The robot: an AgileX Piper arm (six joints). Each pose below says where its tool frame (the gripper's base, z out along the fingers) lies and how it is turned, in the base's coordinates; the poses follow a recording.
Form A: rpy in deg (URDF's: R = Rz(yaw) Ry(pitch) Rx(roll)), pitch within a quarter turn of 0, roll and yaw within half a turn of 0; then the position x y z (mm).
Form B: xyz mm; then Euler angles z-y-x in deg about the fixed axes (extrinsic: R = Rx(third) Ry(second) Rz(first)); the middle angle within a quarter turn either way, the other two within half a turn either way. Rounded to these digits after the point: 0 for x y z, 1 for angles.
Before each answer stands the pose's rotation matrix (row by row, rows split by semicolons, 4 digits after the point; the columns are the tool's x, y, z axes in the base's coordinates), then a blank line. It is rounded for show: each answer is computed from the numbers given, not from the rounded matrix.
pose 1, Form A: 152.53, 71.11, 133.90, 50, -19, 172
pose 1, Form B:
-0.2245 0.3367 0.9145; 0.2333 0.9297 -0.2850; -0.9461 0.1493 -0.2873

50, -19, 172, -123.7, 66.1, 135.2
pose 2, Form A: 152.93, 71.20, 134.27, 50, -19, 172
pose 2, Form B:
-0.2250 0.3369 0.9143; 0.2308 0.9300 -0.2859; -0.9466 0.1467 -0.2870

50, -19, 172, -123.7, 66.1, 135.1
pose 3, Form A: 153.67, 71.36, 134.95, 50, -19, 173
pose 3, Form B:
-0.2258 0.3374 0.9139; 0.2262 0.9306 -0.2877; -0.9475 0.1418 -0.2865

50, -19, 173, -123.8, 66.0, 134.9
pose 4, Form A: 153.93, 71.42, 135.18, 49, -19, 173
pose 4, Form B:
-0.2260 0.3377 0.9137; 0.2246 0.9308 -0.2884; -0.9479 0.1400 -0.2862

49, -19, 173, -123.8, 66.0, 134.8
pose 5, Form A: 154.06, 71.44, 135.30, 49, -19, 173
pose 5, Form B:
-0.2262 0.3378 0.9136; 0.2239 0.9309 -0.2887; -0.9480 0.1392 -0.2862

49, -19, 173, -123.8, 66.0, 134.8
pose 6, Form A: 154.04, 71.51, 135.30, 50, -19, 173
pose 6, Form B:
-0.2254 0.3373 0.9140; 0.2231 0.9311 -0.2886; -0.9484 0.1388 -0.2851

50, -19, 173, -123.8, 66.1, 134.7
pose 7, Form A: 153.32, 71.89, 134.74, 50, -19, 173
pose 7, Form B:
-0.2188 0.3343 0.9167; 0.2208 0.9321 -0.2872; -0.9505 0.1396 -0.2777

50, -19, 173, -123.2, 66.5, 134.0
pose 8, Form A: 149.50, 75.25, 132.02, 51, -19, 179
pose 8, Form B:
-0.1704 0.3116 0.9348; 0.1891 0.9414 -0.2793; -0.9670 0.1292 -0.2194

51, -19, 179, -118.7, 69.2, 128.1
